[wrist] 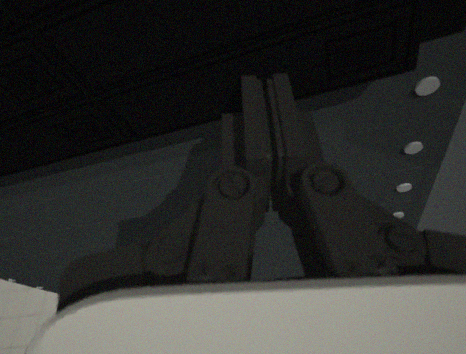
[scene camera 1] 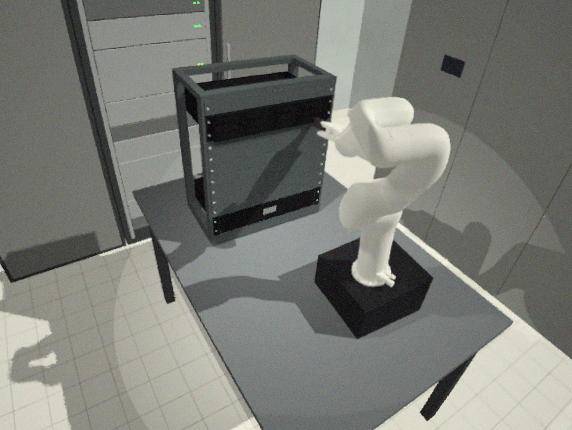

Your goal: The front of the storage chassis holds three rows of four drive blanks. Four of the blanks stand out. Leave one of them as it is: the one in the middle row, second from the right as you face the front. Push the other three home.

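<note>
The storage chassis (scene camera 1: 265, 120) (wrist: 125, 70) is the wide black unit near the top of the rack. Its front is very dark; faint panel outlines show in the wrist view, but single drive blanks, and which of them stand out, cannot be told. My gripper (scene camera 1: 321, 128) (wrist: 262, 107) is shut and empty. In the scene view it is at the right end of the chassis front. In the wrist view its fingertips overlap the lower part of the black front, left of the chassis's right end. Whether they touch it cannot be told.
The grey rack frame (scene camera 1: 204, 165) stands on the table (scene camera 1: 280, 380), with screws (wrist: 413, 147) down its right post. A grey panel (scene camera 1: 240, 172) lies below the chassis, and a black unit (scene camera 1: 240, 219) sits at the bottom. The arm stands on a black block (scene camera 1: 340, 300).
</note>
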